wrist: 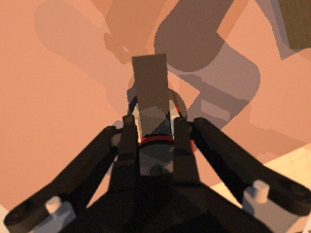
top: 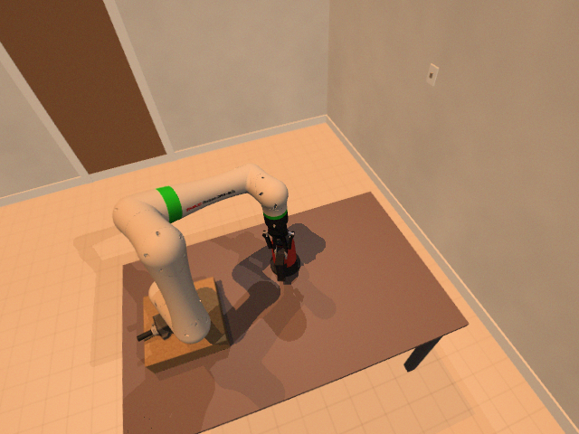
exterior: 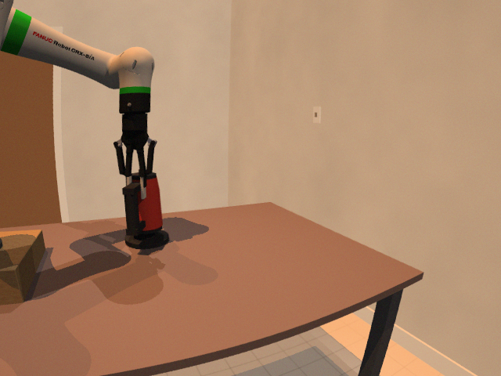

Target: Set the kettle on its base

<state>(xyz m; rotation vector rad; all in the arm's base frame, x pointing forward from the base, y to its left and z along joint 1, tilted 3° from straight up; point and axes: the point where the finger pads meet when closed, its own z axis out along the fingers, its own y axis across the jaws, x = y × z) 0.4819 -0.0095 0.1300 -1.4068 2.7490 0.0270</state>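
Now: hand 20 mm short of the red kettle, 20 mm to the right of it and 50 mm above it. Also, from my hand: round black base: 40 mm ahead, 50 mm to the left, 180 mm below.
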